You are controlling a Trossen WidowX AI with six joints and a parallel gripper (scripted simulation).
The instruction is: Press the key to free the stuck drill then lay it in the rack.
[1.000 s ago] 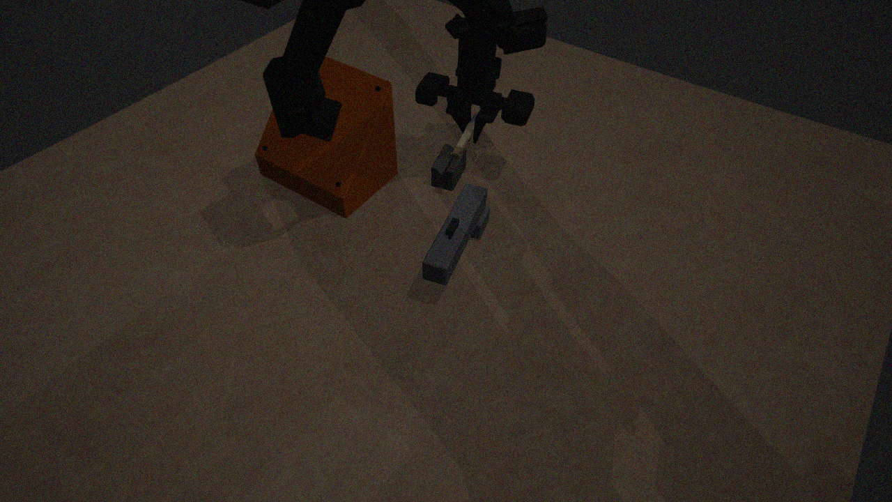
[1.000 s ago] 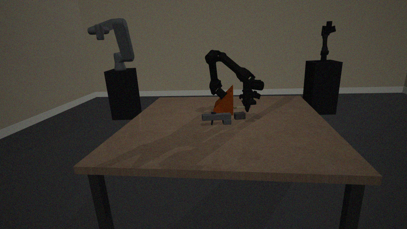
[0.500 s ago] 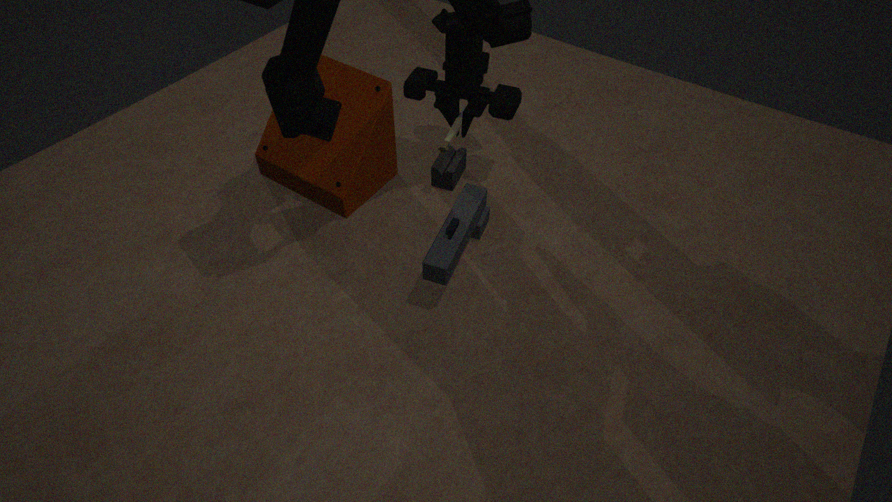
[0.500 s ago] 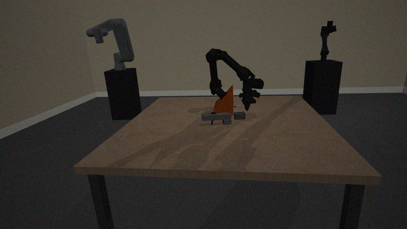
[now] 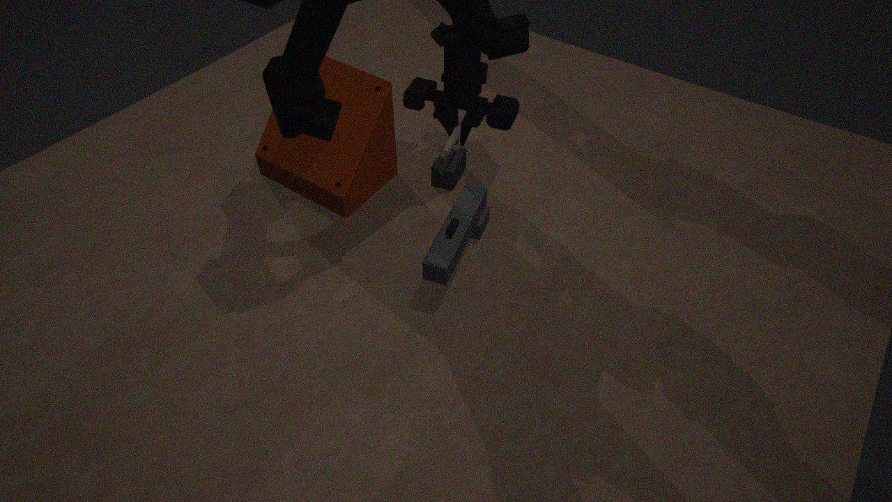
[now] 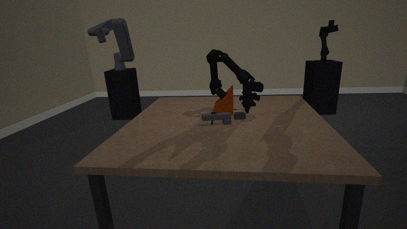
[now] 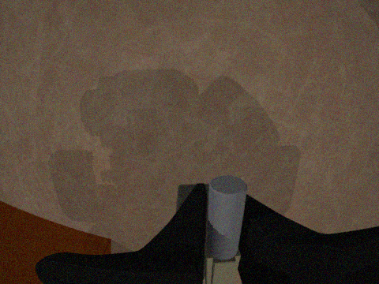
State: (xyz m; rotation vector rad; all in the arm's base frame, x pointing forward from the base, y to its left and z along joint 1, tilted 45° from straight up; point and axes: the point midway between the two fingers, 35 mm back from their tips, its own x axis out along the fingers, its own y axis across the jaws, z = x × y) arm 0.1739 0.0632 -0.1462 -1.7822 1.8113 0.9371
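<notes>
The drill lies 40 mm to the right of my gripper tip, 30 mm above it and 10 mm ahead of it. The rest, counted from my gripper tip: dark key: 230 mm to the right, 110 mm ahead, 20 mm above; then rack: 50 mm to the right, 10 mm below, 10 mm ahead; then grey-blue block: 200 mm to the right, 110 mm ahead, 10 mm above.
</notes>
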